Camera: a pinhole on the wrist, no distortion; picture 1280 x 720 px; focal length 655.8 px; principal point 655.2 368.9 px. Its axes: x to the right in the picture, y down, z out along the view. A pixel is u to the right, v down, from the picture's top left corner.
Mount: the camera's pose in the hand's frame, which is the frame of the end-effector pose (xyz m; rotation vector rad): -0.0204 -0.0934 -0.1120 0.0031 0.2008 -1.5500
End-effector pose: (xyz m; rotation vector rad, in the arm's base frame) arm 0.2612 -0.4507 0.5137 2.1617 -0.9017 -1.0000
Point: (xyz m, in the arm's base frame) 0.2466 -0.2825 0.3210
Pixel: 1033.2 161.5
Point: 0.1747 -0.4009 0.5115
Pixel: 163.3 27.9
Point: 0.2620 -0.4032 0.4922
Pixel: 254.3 244.2
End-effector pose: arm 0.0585 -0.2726 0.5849 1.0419 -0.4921 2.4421
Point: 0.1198 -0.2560 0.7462
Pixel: 513.3 565.4
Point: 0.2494 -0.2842 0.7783
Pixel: 616.2 364.0
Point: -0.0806 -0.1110 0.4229
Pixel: behind the camera
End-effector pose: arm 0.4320 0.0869 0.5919 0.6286 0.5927 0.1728
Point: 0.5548 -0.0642 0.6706
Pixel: 521.8 362.5
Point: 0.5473 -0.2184 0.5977
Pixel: 843.1 308.2
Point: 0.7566 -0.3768 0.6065
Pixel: 870.0 430.6
